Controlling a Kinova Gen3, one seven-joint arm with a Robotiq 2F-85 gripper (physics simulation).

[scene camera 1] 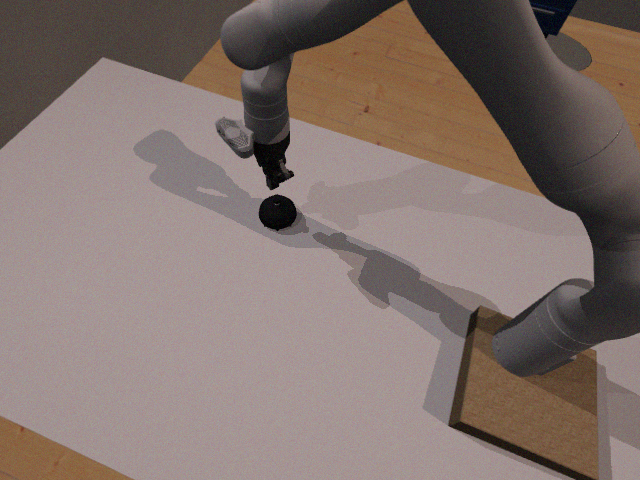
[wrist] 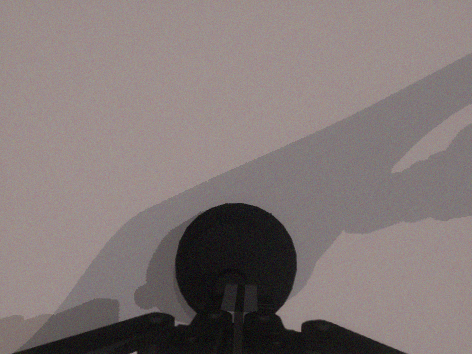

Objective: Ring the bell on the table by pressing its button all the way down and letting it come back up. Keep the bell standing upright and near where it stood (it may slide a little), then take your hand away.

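Places are measured from the arm's base along level axes (x left, y ahead, z down), in metres.
Where they show: gripper, fingertip midpoint: (scene camera 1: 273,186) (wrist: 241,305); arm's base, link origin: (scene camera 1: 516,350).
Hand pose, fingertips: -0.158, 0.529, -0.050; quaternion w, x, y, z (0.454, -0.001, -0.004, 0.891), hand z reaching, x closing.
Each offset is from my fingertips to the top centre of the thing, as dx, dy, dz. Level surfaces: height alone.
The black, dome-shaped bell {+0.001, -0.007, +0.033} (scene camera 1: 277,212) (wrist: 236,240) stands upright on the pale table top, with its small button {+0.001, -0.007, +0.033} (scene camera 1: 277,203) at the top centre. My gripper (scene camera 1: 279,181) (wrist: 241,305) is shut, with nothing between its fingers. In the scene view the fingertips are above the bell, with a small gap between them and the button. In the wrist view the closed fingertips overlap the lower middle of the dome and hide most of the button.
The pale table top {dz +0.099} (scene camera 1: 180,335) lies under the bell and bears the arm's shadows. A brown wooden base block (scene camera 1: 516,413) carries the arm at the right. Wooden floor (scene camera 1: 361,77) shows past the table's far edge, with a dark blue object (scene camera 1: 555,15) at the top right.
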